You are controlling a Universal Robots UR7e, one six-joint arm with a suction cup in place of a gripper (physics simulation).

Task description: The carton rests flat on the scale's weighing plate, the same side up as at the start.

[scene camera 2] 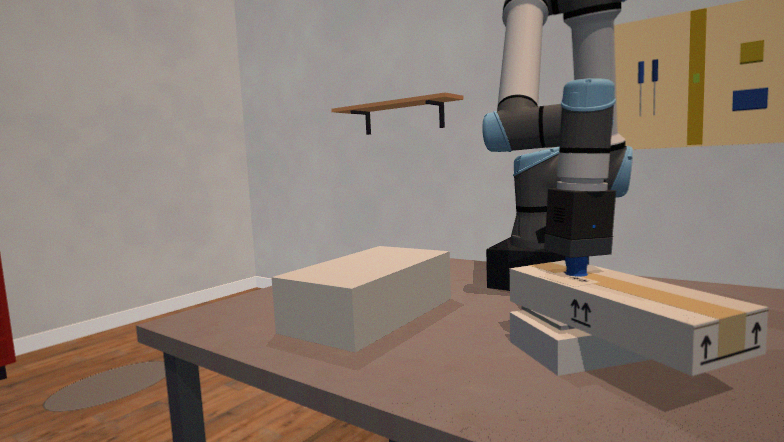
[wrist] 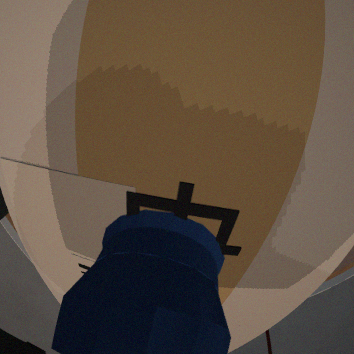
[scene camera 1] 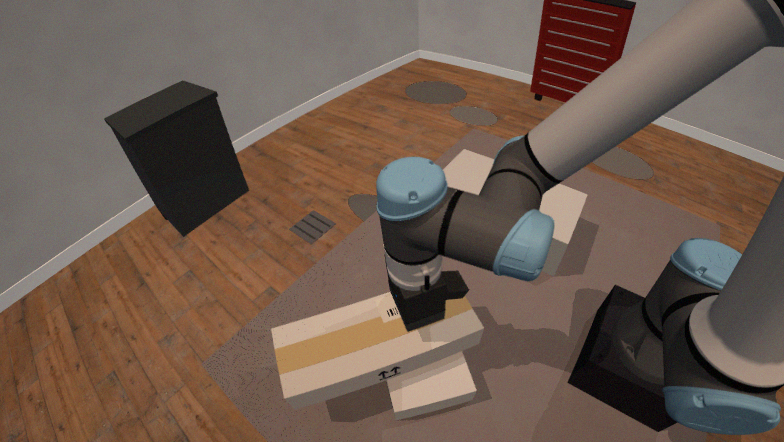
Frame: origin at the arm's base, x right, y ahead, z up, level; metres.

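Seen in the pictures: hand, tool point: (scene camera 2: pixel 575 280) (wrist: pixel 160 231); arm's base, link origin: (scene camera 1: pixel 651 345).
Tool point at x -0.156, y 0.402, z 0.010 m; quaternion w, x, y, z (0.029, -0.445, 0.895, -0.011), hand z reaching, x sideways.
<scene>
Pixels of each thing's top centre, then the offset from my tool point to it. "spot": a spot on its surface instead. Level surfaces: height alone.
- long pale carton, top centre: (wrist: pixel 152 333) (scene camera 2: pixel 615 283) (scene camera 1: pixel 374 331) dx -0.065, dy +0.042, dz +0.012 m
- scale, top centre: (scene camera 2: pixel 589 307) (scene camera 1: pixel 419 343) dx -0.020, dy -0.018, dz -0.048 m
- weighing plate, surface spot: (scene camera 2: pixel 557 325) spot: dx +0.009, dy +0.084, dz -0.050 m
- large plain box, top centre: (scene camera 2: pixel 368 263) (scene camera 1: pixel 510 189) dx +0.421, dy -0.015, dz -0.004 m
- table, surface height: dz -0.118 m
A long pale carton (scene camera 1: pixel 340 351) (scene camera 2: pixel 631 323) (wrist: pixel 200 100) with tan tape and a printed label lies on the scale (scene camera 1: pixel 433 384) (scene camera 2: pixel 532 337), tape side up, its side arrows pointing up. It lies off-centre and one long end overhangs the scale. In scene camera 2 that end looks lower, so the carton seems tilted. A thin strip of the weighing plate (scene camera 2: pixel 557 325) shows under the other end; the carton hides most of it. My gripper (scene camera 1: pixel 423 312) (scene camera 2: pixel 576 273) (wrist: pixel 162 225) is open, its suction off. The blue cup stands at the carton's top near the label and seems to touch it.
A large plain box (scene camera 1: pixel 562 211) (scene camera 2: pixel 356 307) stands on the table (scene camera 1: pixel 647 219) (scene camera 2: pixel 428 373), partly behind my arm in scene camera 1. My arm's black base block (scene camera 1: pixel 609 351) (scene camera 2: pixel 496 269) stands at the table's other side. A shelf (scene camera 2: pixel 400 103) hangs on the wall.
</scene>
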